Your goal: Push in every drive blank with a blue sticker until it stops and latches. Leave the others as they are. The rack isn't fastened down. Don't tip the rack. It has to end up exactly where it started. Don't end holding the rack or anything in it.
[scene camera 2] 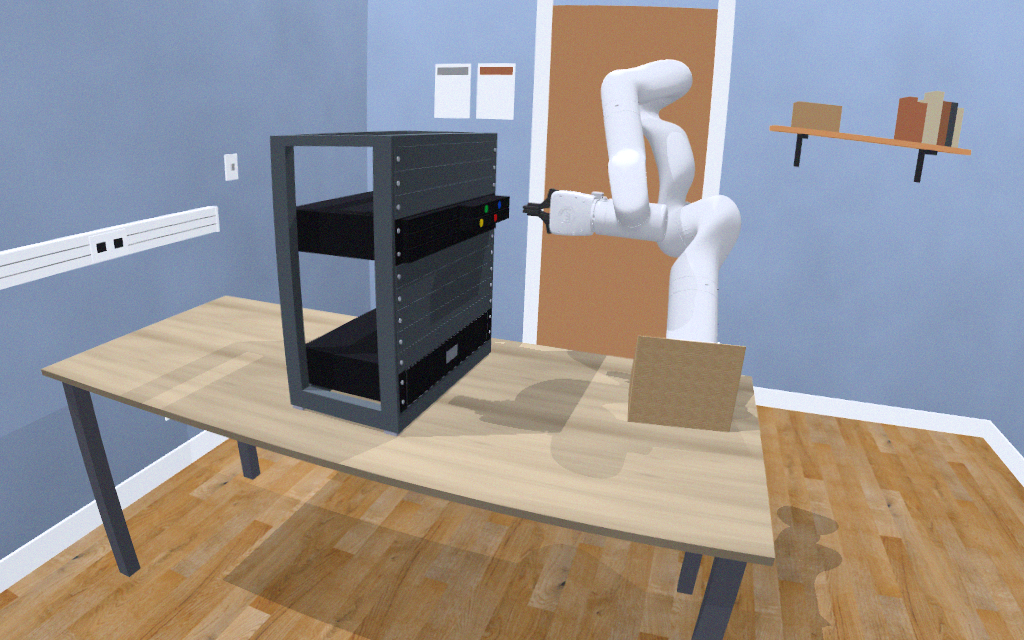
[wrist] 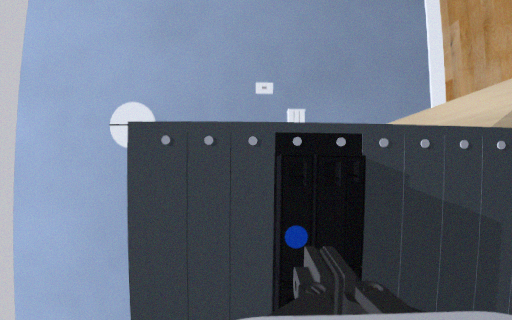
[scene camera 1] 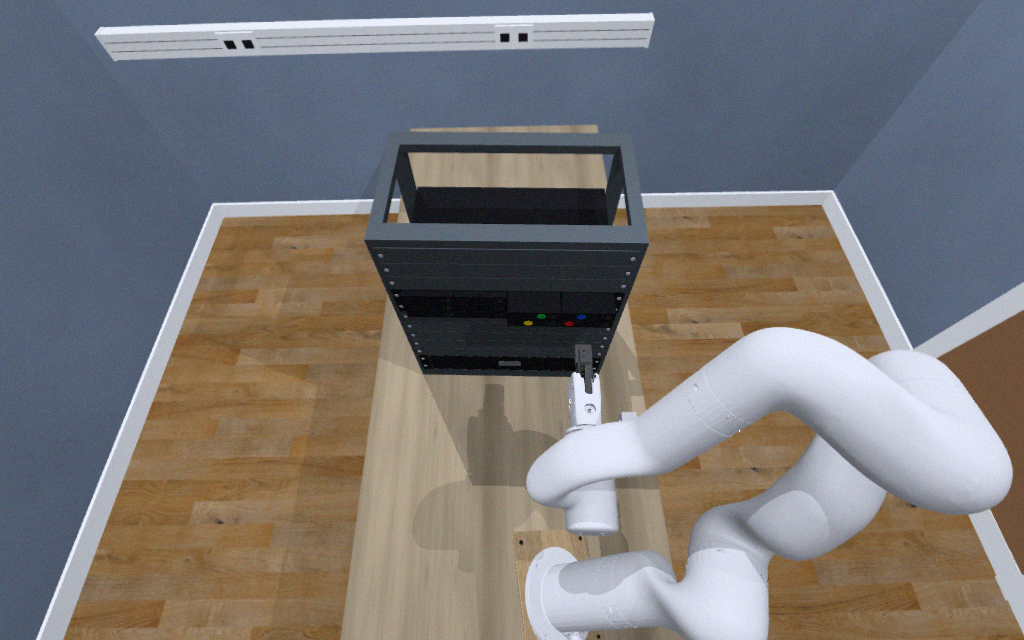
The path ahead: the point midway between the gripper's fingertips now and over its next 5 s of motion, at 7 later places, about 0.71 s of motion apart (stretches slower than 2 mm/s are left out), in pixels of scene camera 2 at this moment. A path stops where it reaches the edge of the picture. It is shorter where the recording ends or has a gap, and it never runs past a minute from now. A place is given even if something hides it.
My gripper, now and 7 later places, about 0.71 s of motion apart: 524, 208; 517, 204; 504, 203; 499, 202; 495, 202; 491, 202; 490, 202; 489, 201
